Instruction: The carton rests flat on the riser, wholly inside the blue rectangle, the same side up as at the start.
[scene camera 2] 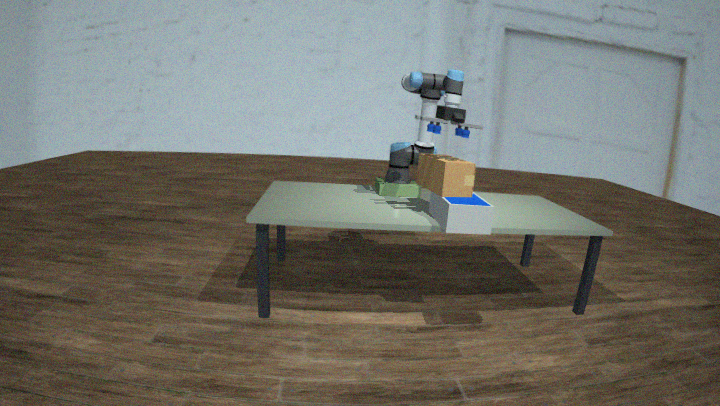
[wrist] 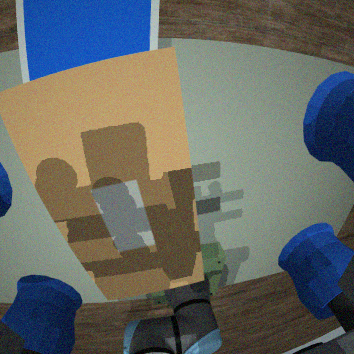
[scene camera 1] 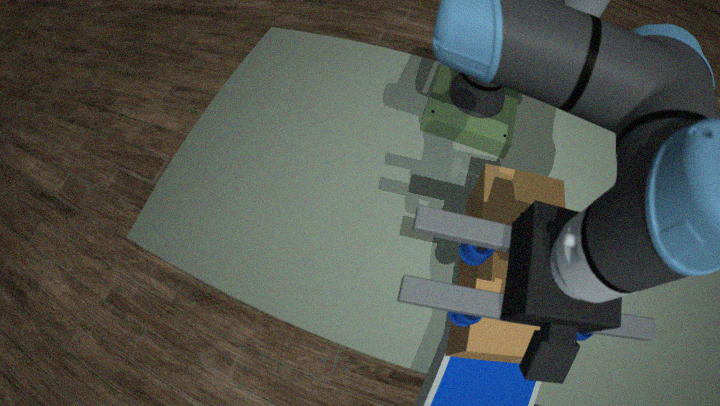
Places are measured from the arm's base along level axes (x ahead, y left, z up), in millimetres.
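Pixels of known places: hand at its tool point: [scene camera 2: 447, 134] [wrist: 169, 229]; arm's base at its link origin: [scene camera 2: 397, 181] [scene camera 1: 476, 96].
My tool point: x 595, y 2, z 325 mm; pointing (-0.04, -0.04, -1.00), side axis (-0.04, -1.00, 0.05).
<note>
For each thing: its middle in the pictures, then the offset to it from my tool point. Level surfaces: height alone.
- tan carton at the middle of its body: [wrist: 126, 182] [scene camera 1: 509, 270] [scene camera 2: 444, 174] 86 mm back, 45 mm left, 193 mm down
- white-grey riser at the middle of its body: [wrist: 94, 81] [scene camera 1: 491, 351] [scene camera 2: 459, 209] 44 mm ahead, 72 mm left, 329 mm down
- rectangle at the middle of its body: [wrist: 87, 85] [scene camera 1: 501, 349] [scene camera 2: 460, 196] 44 mm ahead, 72 mm left, 269 mm down
- grey-green table at its surface level: 389 mm down
The tan carton [scene camera 1: 496, 340] [scene camera 2: 457, 179] [wrist: 100, 107] stands upright on the white-grey riser [scene camera 2: 468, 219], with a pale label on its top in the wrist view. Blue of the rectangle [scene camera 1: 478, 383] [scene camera 2: 469, 200] [wrist: 87, 35] shows beyond the carton's front end. The carton hides the rest of the rectangle, so I cannot tell whether its back end lies inside. My suction gripper [scene camera 1: 526, 292] [scene camera 2: 448, 130] [wrist: 172, 222] is open; its blue cups hang above the carton, with a visible gap in scene camera 2. The arm and gripper cover part of the carton in scene camera 1.
The green robot base [scene camera 1: 468, 118] [scene camera 2: 400, 189] stands on the grey-green table [scene camera 1: 282, 176] [scene camera 2: 322, 201] [wrist: 260, 110] behind the carton. The arm reaches over from there. The riser stands at the table's front edge.
</note>
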